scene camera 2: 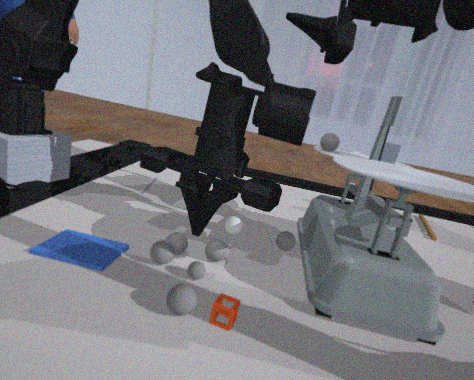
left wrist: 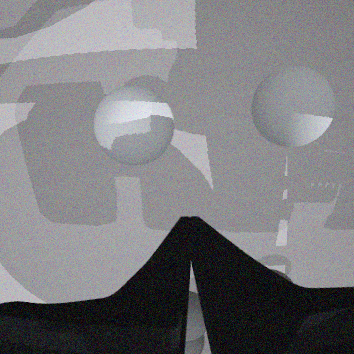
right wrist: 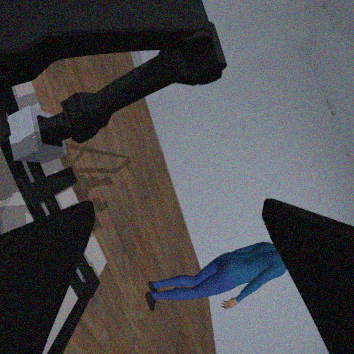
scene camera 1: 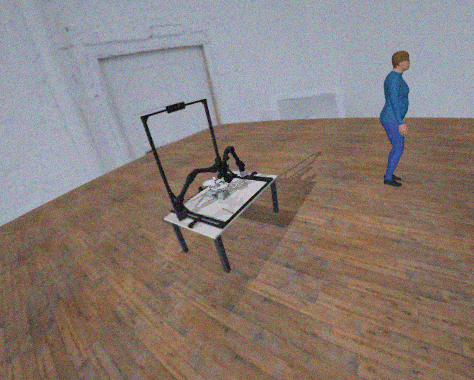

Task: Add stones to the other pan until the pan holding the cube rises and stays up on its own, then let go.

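Seen in the pictures: left gripper, fingertip midpoint: (scene camera 2: 196,235) (left wrist: 188,224) (scene camera 1: 228,186); right gripper, fingertip midpoint: (right wrist: 179,208) (scene camera 1: 229,161); left arm's base, link origin: (scene camera 2: 16,129) (right wrist: 49,131) (scene camera 1: 242,170); right arm's base, link origin: (scene camera 1: 180,210).
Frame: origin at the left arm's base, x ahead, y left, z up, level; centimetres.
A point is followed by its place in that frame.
The grey balance scale (scene camera 1: 220,194) @[x 52.3, y 21.3, z -2.8 cm] (scene camera 2: 370,295) @[x 51.4, y -2.3, z -5.2 cm] stands at the right in scene camera 2. A near white pan (scene camera 2: 425,179) @[x 53.2, y 1.3, z 6.8 cm] shows, with part of another pan behind it. A round grey stone (scene camera 2: 329,142) @[x 42.0, y 16.1, z 7.1 cm] rests on the farther pan. A pale blue-grey cube (scene camera 2: 391,151) @[x 50.4, y 16.0, z 7.7 cm] shows behind the post; I cannot tell which pan bears it. Several round stones lie on the table, among them a big stone (scene camera 2: 182,299) @[x 36.0, y -12.7, z -6.6 cm] and a light stone (scene camera 2: 233,224) @[x 32.5, y 8.1, z -6.9 cm]. My left gripper (scene camera 2: 197,233) @[x 28.9, y 3.7, z -8.3 cm] (left wrist: 188,224) @[x 28.9, y 3.7, z -8.3 cm] is shut and empty, low among the stones; two stones lie beyond its tips. My right gripper (right wrist: 179,208) @[x 30.1, y 19.7, z 27.7 cm] is open and empty, high up.
A blue square tray (scene camera 2: 80,250) @[x 21.4, y -9.4, z -8.3 cm] lies at the left. An orange open-frame cube (scene camera 2: 216,312) @[x 38.4, y -10.1, z -8.4 cm] lies beside the big stone. A thin yellowish stick (scene camera 2: 427,228) @[x 63.3, y 43.6, z -8.3 cm] lies behind the scale. A black frame borders the table (scene camera 1: 200,231) @[x 98.9, y 50.5, z -9.0 cm]. A person (scene camera 1: 395,105) (right wrist: 235,272) stands away from the table.
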